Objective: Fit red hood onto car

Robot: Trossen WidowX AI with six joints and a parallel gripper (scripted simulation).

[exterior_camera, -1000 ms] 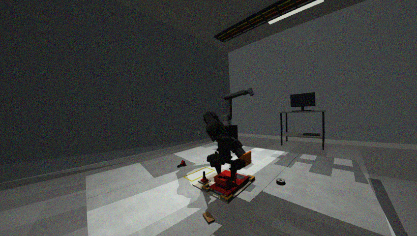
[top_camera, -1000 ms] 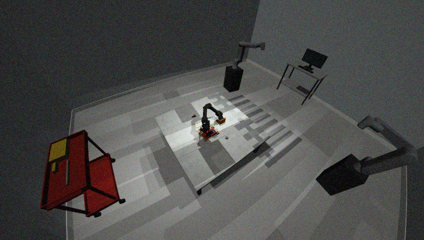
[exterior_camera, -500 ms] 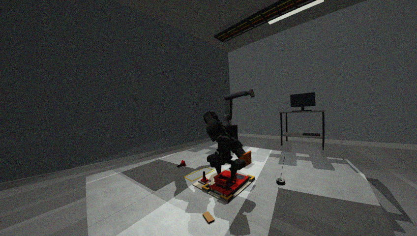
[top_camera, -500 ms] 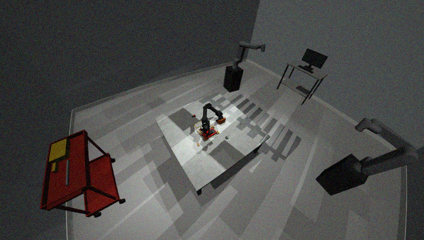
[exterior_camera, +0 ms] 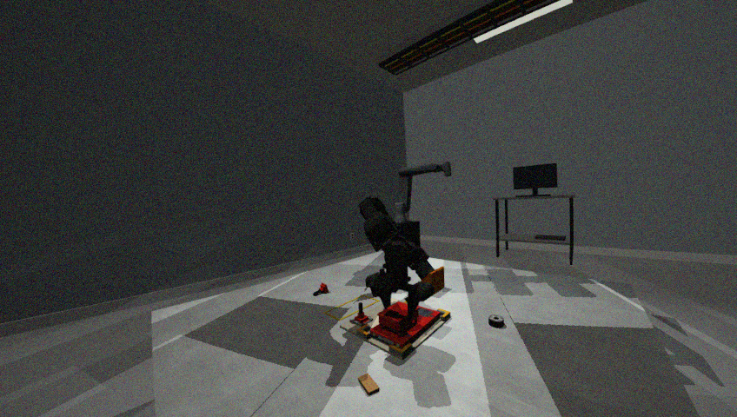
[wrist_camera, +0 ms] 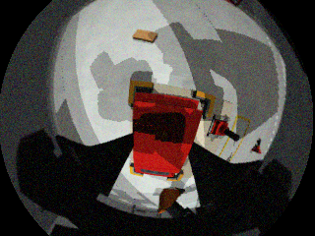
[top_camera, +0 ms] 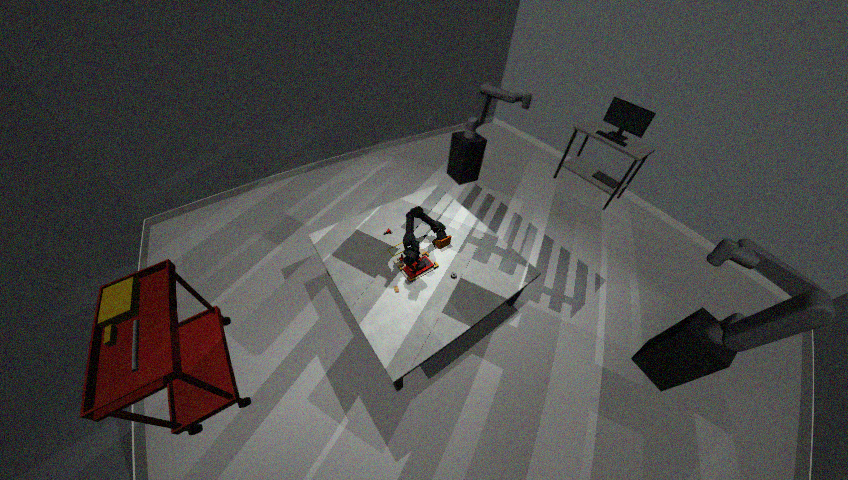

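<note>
Right now my gripper tip is 3 cm above the grey engine block. The rest, counted from my gripper tip: red hood: 1 cm above; then small wooden block: 17 cm ahead, 9 cm to the left, 5 cm below.
</note>
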